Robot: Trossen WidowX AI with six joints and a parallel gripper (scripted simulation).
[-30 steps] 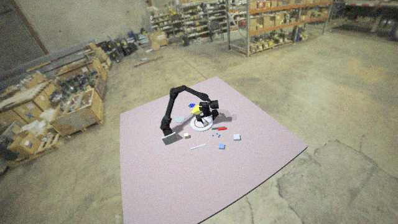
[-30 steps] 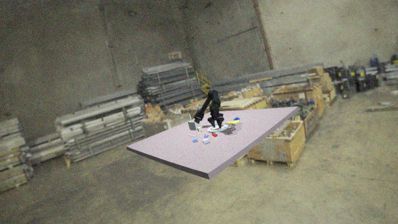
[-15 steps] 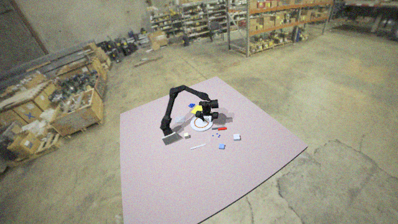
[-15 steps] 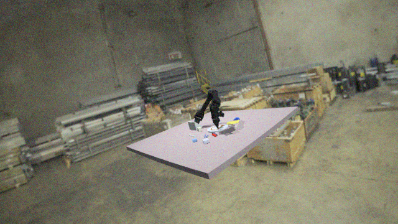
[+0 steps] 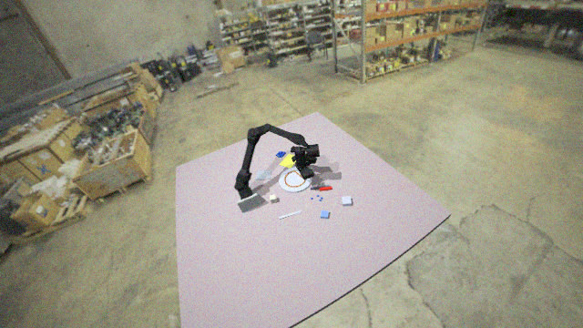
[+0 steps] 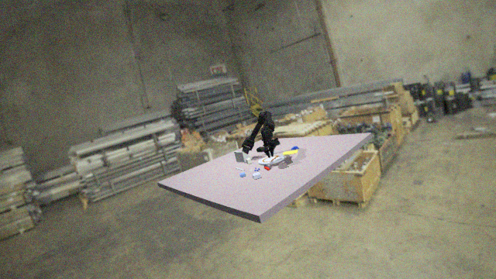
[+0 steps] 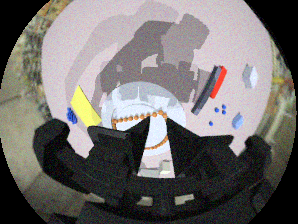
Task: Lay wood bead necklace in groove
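The yellow sheet is 2 cm behind my gripper tip, 21 cm to the left of it and 4 cm below it. Round my gripper tip: white stick (16 cm behind, 19 cm to the right, 4 cm below); cream cube (21 cm behind, 6 cm to the right, 2 cm below); red-handled tool (7 cm ahead, 11 cm to the right, 3 cm below).
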